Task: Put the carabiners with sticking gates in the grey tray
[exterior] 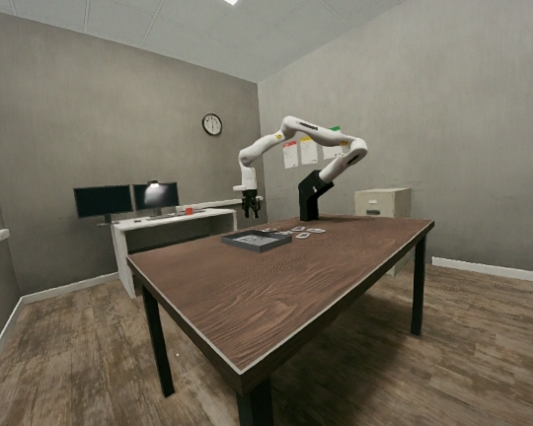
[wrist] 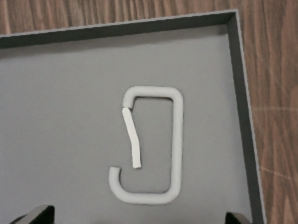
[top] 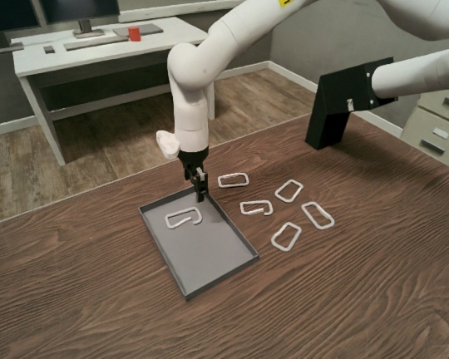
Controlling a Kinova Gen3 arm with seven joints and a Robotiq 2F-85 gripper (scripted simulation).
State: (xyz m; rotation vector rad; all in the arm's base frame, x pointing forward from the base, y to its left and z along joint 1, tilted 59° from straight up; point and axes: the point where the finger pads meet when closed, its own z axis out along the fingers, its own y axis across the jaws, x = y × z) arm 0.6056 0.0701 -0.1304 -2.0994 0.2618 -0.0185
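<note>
Right now the grey tray is 110 mm below my hand, 60 mm to the left of it and 40 mm ahead of it.
</note>
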